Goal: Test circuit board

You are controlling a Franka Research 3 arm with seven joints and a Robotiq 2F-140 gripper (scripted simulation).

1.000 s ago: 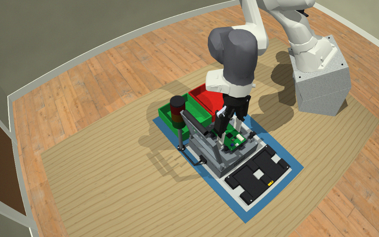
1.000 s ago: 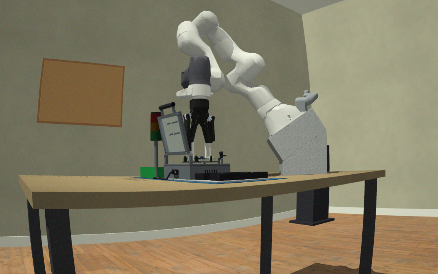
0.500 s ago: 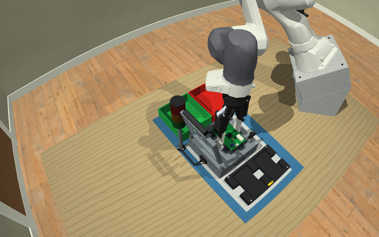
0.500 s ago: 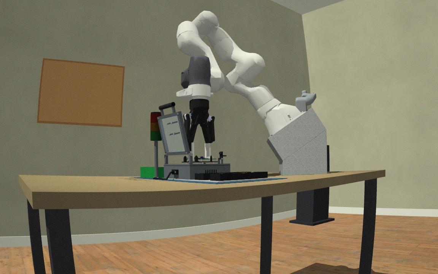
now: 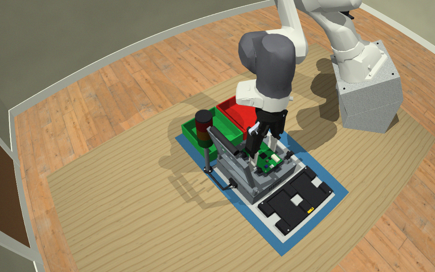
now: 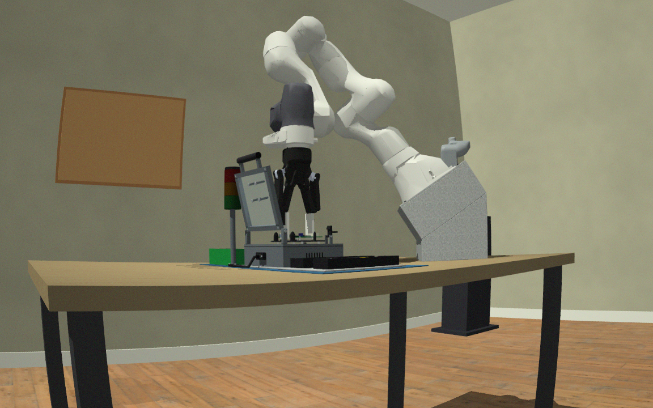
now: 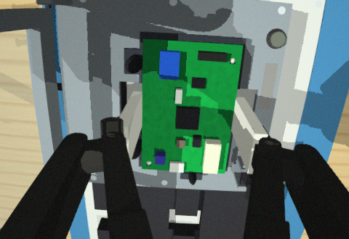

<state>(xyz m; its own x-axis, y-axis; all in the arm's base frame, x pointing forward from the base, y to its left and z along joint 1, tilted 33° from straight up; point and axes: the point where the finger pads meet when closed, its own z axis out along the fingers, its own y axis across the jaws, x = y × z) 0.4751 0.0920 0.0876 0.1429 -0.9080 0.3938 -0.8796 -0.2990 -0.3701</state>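
Right now the green circuit board is 20 mm below my hand. Round my hand: clear lid 120 mm ahead, 80 mm above, 20 mm to the left; then latch hook 70 mm behind, 50 mm to the left, 10 mm below; then tester plate 30 mm below, 10 mm to the left.
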